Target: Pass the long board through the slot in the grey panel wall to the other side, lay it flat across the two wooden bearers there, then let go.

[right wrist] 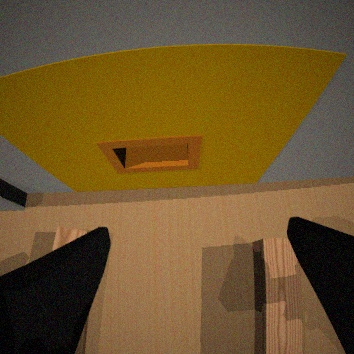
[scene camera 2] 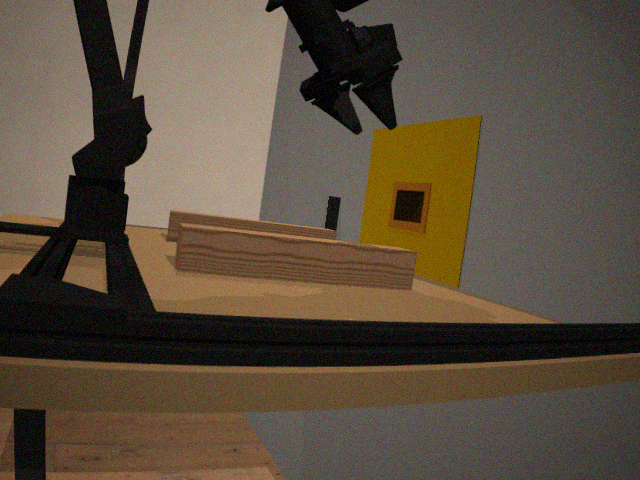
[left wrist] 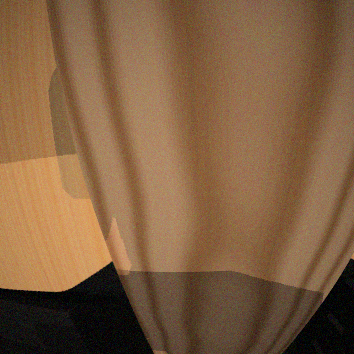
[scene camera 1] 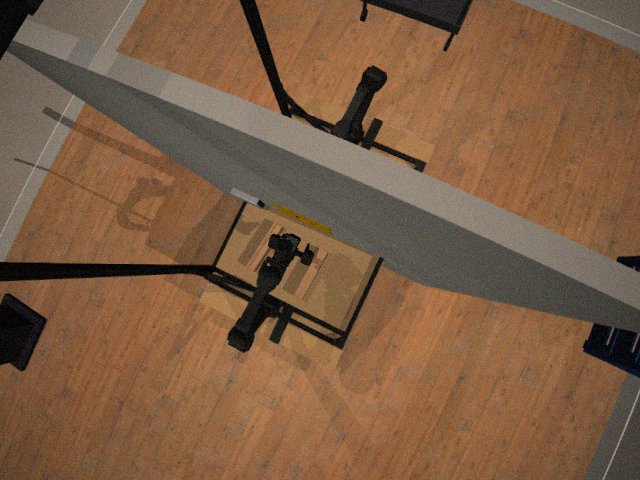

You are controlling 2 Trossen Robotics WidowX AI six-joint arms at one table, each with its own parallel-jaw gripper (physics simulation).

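The long board (left wrist: 211, 140), pale wood, fills the left wrist view from very close, over the tan table (left wrist: 35, 228). My left gripper's fingers do not show in any view; it is behind the grey panel wall (scene camera 1: 318, 190) (scene camera 2: 509, 71) (right wrist: 175, 21) and seems shut on the board. A yellow panel (scene camera 2: 442, 157) (right wrist: 175, 91) (scene camera 1: 301, 218) on the wall frames the slot (scene camera 2: 409, 206) (right wrist: 154, 154). My right gripper (scene camera 2: 372, 126) (right wrist: 199, 232) (scene camera 1: 294, 245) is open and empty, in the air facing the slot. Two wooden bearers (scene camera 2: 294, 259) (scene camera 2: 247, 225) (right wrist: 282, 281) (right wrist: 67, 237) lie on the table below it.
The right arm's table has a black frame (scene camera 1: 361, 295) (scene camera 2: 318, 338). A black stand (scene camera 2: 109, 143) rises at the left, and a tripod leg (scene camera 1: 266, 52) stands beyond the wall. A small dark block (scene camera 2: 332, 212) sits on the wall beside the yellow panel.
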